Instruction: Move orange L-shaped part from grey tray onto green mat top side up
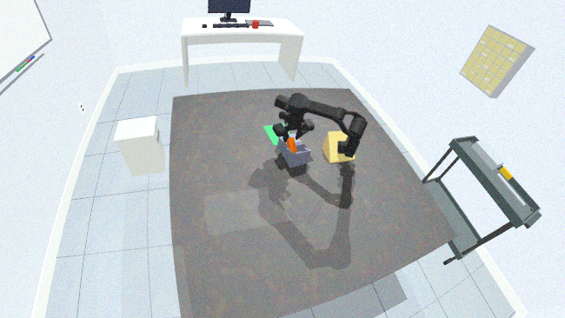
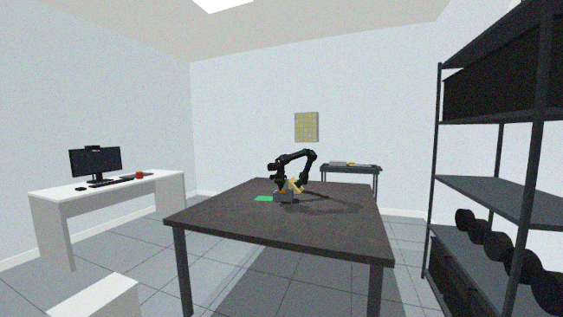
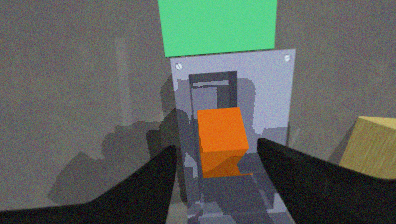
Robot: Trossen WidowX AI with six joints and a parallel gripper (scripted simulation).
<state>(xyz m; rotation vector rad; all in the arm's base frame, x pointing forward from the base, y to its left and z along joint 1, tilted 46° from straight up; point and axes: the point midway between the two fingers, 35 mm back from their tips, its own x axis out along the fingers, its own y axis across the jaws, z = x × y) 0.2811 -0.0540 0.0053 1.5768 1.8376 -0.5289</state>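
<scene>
Now: the orange L-shaped part 3 cm behind my gripper tip, 3 cm to the left of it and 4 cm below it. From my gripper tip the other things lie so: green mat: 1 cm ahead, 14 cm to the right, 10 cm below.
</scene>
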